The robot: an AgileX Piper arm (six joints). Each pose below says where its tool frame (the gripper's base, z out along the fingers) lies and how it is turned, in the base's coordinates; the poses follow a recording.
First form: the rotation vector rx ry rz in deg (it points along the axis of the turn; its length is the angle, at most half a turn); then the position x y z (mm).
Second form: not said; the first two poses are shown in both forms.
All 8 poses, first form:
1: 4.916 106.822 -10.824 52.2 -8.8 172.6
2: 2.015 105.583 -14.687 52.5 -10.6 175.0
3: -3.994 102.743 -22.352 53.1 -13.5 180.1
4: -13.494 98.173 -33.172 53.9 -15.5 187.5
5: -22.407 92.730 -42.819 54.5 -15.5 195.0
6: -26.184 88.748 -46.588 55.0 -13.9 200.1
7: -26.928 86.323 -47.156 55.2 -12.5 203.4
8: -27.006 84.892 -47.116 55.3 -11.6 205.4
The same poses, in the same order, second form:
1: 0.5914 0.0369 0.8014 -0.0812 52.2 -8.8 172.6
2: 0.5975 0.0152 0.7941 -0.1105 52.5 -10.6 175.0
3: 0.6072 -0.0302 0.7758 -0.1688 53.1 -13.5 180.1
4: 0.6122 -0.1021 0.7428 -0.2510 53.9 -15.5 187.5
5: 0.6118 -0.1695 0.7015 -0.3239 54.5 -15.5 195.0
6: 0.6184 -0.1986 0.6732 -0.3534 55.0 -13.9 200.1
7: 0.6294 -0.2052 0.6577 -0.3593 55.2 -12.5 203.4
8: 0.6376 -0.2064 0.6490 -0.3602 55.3 -11.6 205.4
